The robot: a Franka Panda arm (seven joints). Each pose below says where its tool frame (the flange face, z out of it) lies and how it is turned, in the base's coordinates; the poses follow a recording.
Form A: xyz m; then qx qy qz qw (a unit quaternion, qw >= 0).
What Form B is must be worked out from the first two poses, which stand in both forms.
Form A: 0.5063 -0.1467 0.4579 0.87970 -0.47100 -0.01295 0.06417
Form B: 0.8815 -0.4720 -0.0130 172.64 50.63 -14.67 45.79
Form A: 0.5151 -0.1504 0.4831 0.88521 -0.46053 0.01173 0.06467
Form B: 0.8871 -0.4615 0.0118 172.58 51.51 -15.04 48.31
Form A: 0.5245 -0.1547 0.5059 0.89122 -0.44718 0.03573 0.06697
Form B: 0.8932 -0.4482 0.0358 172.32 52.45 -15.47 50.59
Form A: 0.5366 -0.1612 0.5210 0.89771 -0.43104 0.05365 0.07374
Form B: 0.9002 -0.4322 0.0538 171.54 53.66 -16.12 52.10
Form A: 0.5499 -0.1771 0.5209 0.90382 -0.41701 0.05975 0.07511
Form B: 0.9064 -0.4182 0.0599 171.38 54.99 -17.71 52.09
